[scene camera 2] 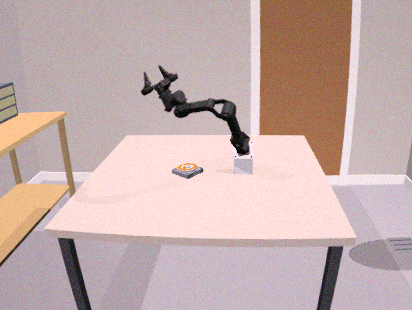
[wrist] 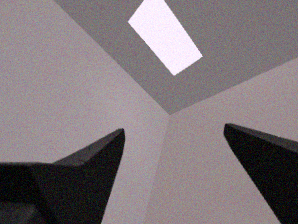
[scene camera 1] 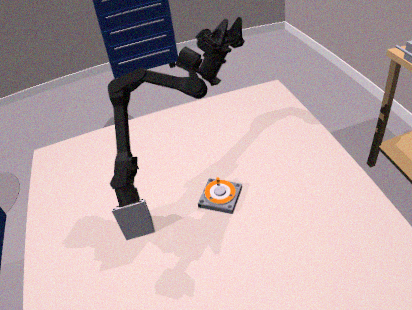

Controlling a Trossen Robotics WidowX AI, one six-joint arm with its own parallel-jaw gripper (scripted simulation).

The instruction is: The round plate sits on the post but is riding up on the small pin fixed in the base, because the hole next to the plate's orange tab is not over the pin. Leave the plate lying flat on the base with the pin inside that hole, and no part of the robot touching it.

Path:
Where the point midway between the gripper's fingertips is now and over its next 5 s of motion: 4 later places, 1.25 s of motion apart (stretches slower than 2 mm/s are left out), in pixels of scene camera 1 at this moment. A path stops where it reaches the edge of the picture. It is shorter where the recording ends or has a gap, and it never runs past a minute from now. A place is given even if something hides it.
The gripper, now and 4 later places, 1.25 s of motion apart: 233, 18; 234, 167; 219, 178; 210, 180; 204, 177

